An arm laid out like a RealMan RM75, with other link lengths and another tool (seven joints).
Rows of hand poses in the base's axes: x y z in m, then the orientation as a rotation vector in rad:
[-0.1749, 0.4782, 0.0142, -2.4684, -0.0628, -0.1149]
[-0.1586, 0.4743, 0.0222, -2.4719, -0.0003, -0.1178]
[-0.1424, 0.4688, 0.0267, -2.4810, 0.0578, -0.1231]
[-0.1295, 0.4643, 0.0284, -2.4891, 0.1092, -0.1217]
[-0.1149, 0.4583, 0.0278, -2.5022, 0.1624, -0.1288]
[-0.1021, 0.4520, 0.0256, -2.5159, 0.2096, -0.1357]
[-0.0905, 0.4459, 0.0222, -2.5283, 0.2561, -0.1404]
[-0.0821, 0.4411, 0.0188, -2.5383, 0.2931, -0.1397]
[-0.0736, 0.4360, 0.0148, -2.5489, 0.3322, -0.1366]
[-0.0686, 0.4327, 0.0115, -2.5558, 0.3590, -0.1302]
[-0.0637, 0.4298, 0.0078, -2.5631, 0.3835, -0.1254]
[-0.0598, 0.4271, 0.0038, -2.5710, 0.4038, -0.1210]
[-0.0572, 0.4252, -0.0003, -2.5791, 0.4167, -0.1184]
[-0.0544, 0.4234, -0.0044, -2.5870, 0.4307, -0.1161]
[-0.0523, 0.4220, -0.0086, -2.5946, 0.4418, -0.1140]
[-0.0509, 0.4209, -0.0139, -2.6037, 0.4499, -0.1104]
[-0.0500, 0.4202, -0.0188, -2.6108, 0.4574, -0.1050]
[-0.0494, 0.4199, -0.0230, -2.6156, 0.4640, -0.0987]
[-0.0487, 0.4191, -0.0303, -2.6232, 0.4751, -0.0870]
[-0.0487, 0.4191, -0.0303, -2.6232, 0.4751, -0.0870]
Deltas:
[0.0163, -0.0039, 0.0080, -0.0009, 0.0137, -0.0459]
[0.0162, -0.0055, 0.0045, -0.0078, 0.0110, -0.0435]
[0.0129, -0.0045, 0.0017, -0.0075, 0.0141, -0.0368]
[0.0146, -0.0060, -0.0006, -0.0139, 0.0087, -0.0400]
[0.0128, -0.0063, -0.0022, -0.0151, 0.0075, -0.0354]
[0.0116, -0.0061, -0.0034, -0.0143, 0.0088, -0.0342]
[0.0084, -0.0048, -0.0034, -0.0114, 0.0101, -0.0260]
[0.0085, -0.0051, -0.0040, -0.0123, 0.0123, -0.0268]
[0.0050, -0.0033, -0.0033, -0.0077, 0.0114, -0.0174]
[0.0049, -0.0029, -0.0037, -0.0084, 0.0098, -0.0160]
[0.0039, -0.0027, -0.0040, -0.0088, 0.0087, -0.0130]
[0.0026, -0.0019, -0.0041, -0.0087, 0.0059, -0.0080]
[0.0028, -0.0018, -0.0041, -0.0087, 0.0058, -0.0088]
[0.0021, -0.0014, -0.0042, -0.0082, 0.0050, -0.0068]
[0.0014, -0.0011, -0.0053, -0.0092, 0.0057, -0.0043]
[0.0009, -0.0007, -0.0049, -0.0069, 0.0065, -0.0037]
[0.0006, -0.0003, -0.0042, -0.0045, 0.0065, -0.0031]
[0.0007, -0.0008, -0.0073, -0.0069, 0.0116, -0.0050]
[0.0000, 0.0000, 0.0000, 0.0000, 0.0000, 0.0000]

